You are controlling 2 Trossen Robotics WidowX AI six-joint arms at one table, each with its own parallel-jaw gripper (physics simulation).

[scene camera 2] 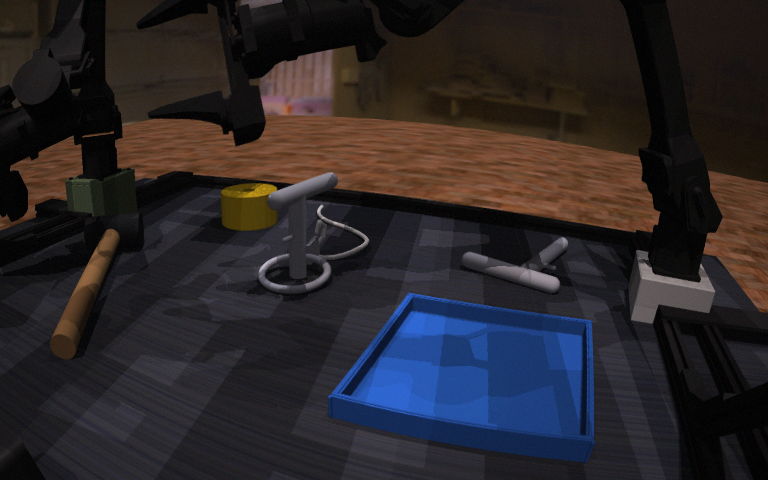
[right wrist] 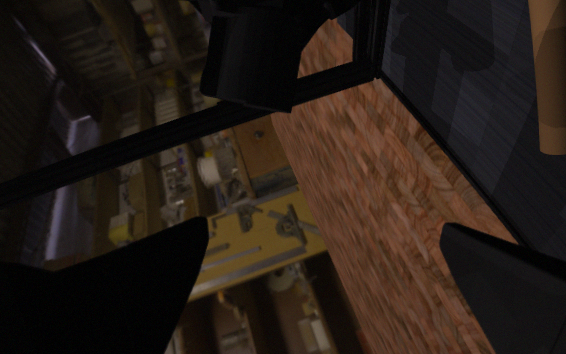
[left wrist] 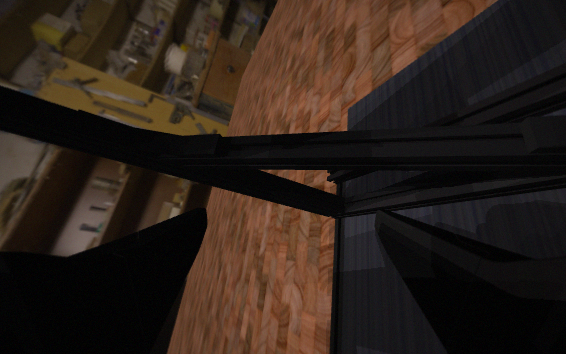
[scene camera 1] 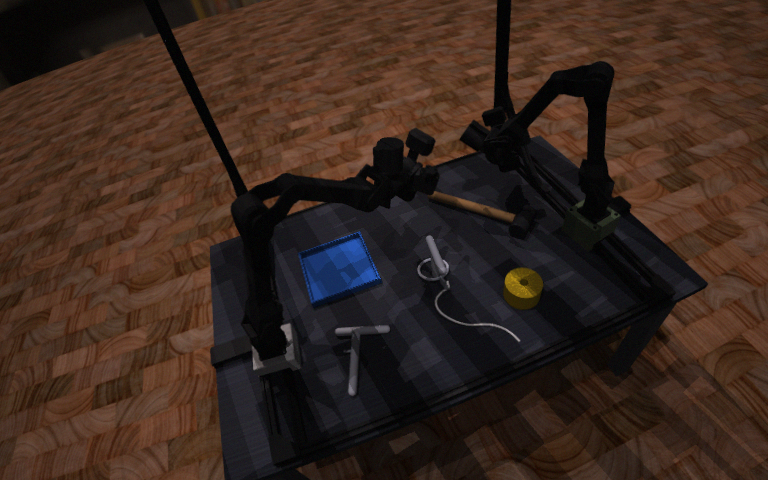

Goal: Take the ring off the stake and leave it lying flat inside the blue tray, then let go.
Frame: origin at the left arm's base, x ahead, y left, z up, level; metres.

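Seen in the pictures: left gripper, fingertip midpoint: (left wrist: 292, 216); right gripper, fingertip midpoint: (scene camera 2: 142, 69) (right wrist: 324, 231) (scene camera 1: 427, 153); left arm's base, link origin: (scene camera 2: 99, 174) (scene camera 1: 593, 212); right arm's base, link origin: (scene camera 2: 673, 268) (scene camera 1: 272, 345).
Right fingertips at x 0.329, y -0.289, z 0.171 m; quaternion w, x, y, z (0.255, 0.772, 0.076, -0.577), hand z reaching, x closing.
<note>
Pixels of each thing's top centre, then the offset from my right fingertips to it. Level surfaces: height alone.
- pale grey ring, top centre: (scene camera 2: 298, 250) (scene camera 1: 435, 267) dx +0.101, dy +0.167, dz -0.220 m
- upright T-topped stake, top centre: (scene camera 2: 304, 181) (scene camera 1: 435, 251) dx +0.104, dy +0.179, dz -0.142 m
- blue tray, top centre: (scene camera 2: 487, 355) (scene camera 1: 337, 264) dx +0.314, dy -0.003, dz -0.228 m
- second grey T-shaped stake, top centre: (scene camera 2: 535, 248) (scene camera 1: 360, 357) dx +0.381, dy +0.283, dz -0.231 m
- yellow spool, top centre: (scene camera 2: 248, 190) (scene camera 1: 523, 282) dx -0.042, dy +0.342, dz -0.201 m
- wooden-handled hammer, top centre: (scene camera 2: 91, 249) (scene camera 1: 477, 200) dx -0.131, dy +0.044, dz -0.201 m
- dark table, surface height: dz -0.251 m
A pale grey ring (scene camera 1: 420, 272) (scene camera 2: 289, 288) lies on the table around the foot of an upright T-topped stake (scene camera 1: 435, 252) (scene camera 2: 297, 238). A white cord (scene camera 1: 477, 326) (scene camera 2: 354, 243) trails from the ring. The blue tray (scene camera 1: 308, 281) (scene camera 2: 454, 430) is empty and lies apart from the stake. My right gripper (scene camera 1: 428, 162) (scene camera 2: 196, 126) is open and empty, high above the table behind the stake. My left gripper (scene camera 1: 481, 126) is open and empty, raised at the table's far corner. Both wrist views show only floor, table edge and background between the open fingers.
A second grey T-shaped stake (scene camera 1: 354, 352) (scene camera 2: 511, 273) lies flat near the tray. A yellow spool (scene camera 1: 522, 288) (scene camera 2: 249, 207) stands beyond the cord. A wooden-handled hammer (scene camera 1: 473, 206) lies at the back. Two black poles rise behind the dark table (scene camera 1: 430, 376).
</note>
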